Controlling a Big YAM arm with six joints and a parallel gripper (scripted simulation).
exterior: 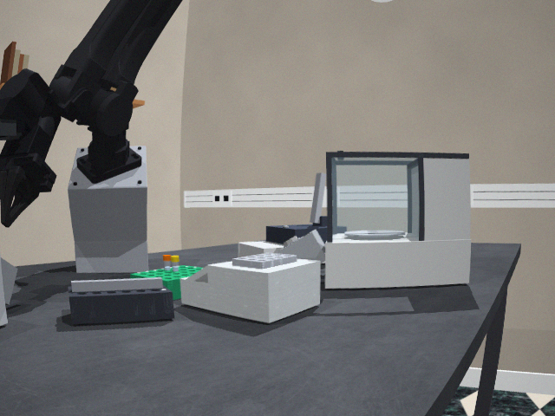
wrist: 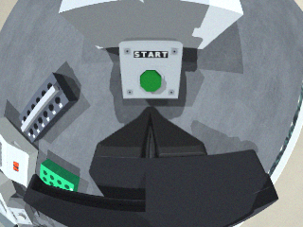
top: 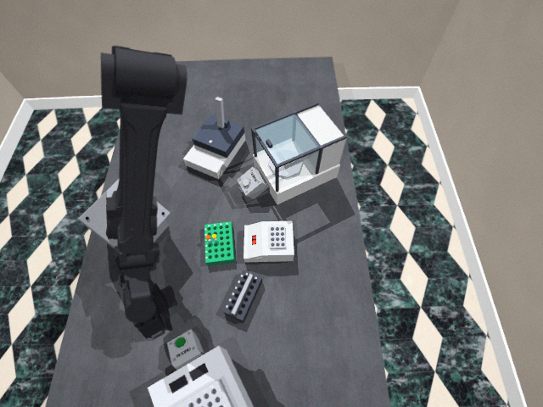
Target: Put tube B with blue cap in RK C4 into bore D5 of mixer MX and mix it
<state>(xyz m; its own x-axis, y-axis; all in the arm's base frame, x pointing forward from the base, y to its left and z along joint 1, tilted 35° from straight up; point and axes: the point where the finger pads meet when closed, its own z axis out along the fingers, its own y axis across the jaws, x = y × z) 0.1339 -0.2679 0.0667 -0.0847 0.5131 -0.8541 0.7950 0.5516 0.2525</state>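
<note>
Now: hand 50 mm above the green start key, 30 mm to the left of it and 10 mm short of it. Also, from my hand: orange-capped tube (260 mm to the left, 90 mm below, 80 mm ahead); then dark magnet block (180 mm ahead, 100 mm below, 80 mm to the left); then tube B (230 mm to the right, 80 mm ahead, 40 mm above).
</note>
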